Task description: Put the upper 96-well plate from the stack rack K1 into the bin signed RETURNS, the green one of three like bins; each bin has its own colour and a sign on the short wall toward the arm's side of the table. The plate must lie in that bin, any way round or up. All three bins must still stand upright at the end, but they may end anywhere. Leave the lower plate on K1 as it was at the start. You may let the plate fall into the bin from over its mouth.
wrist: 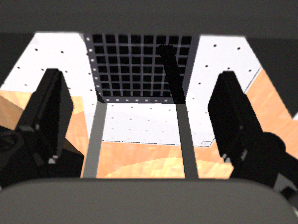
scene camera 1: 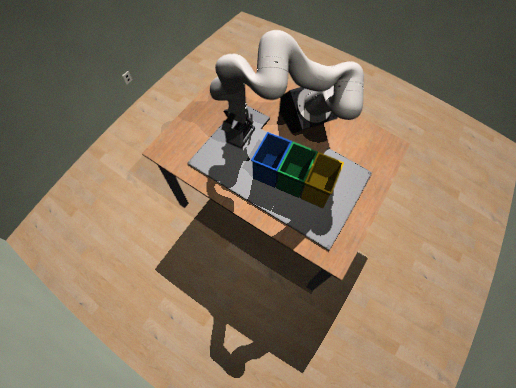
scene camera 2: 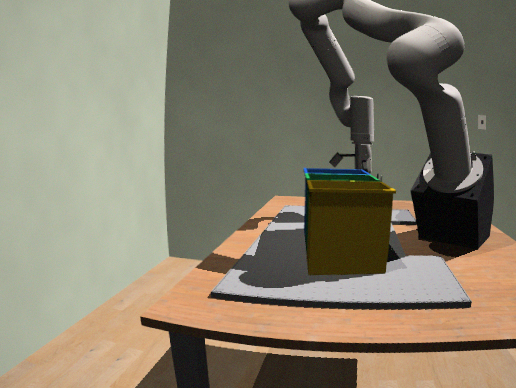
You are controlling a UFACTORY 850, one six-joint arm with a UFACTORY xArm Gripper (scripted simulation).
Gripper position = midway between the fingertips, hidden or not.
I see my gripper (wrist: 141, 88), a yellow bin (scene camera 2: 349, 227), a blue bin (scene camera 1: 272, 150), a green bin (scene camera 1: 296, 162) and a 96-well plate (wrist: 134, 69).
The yellow bin also shows in scene camera 1 (scene camera 1: 323, 172). The wrist view does not show the yellow bin: it is out of frame. The wrist view does not show the blue bin: it is out of frame.
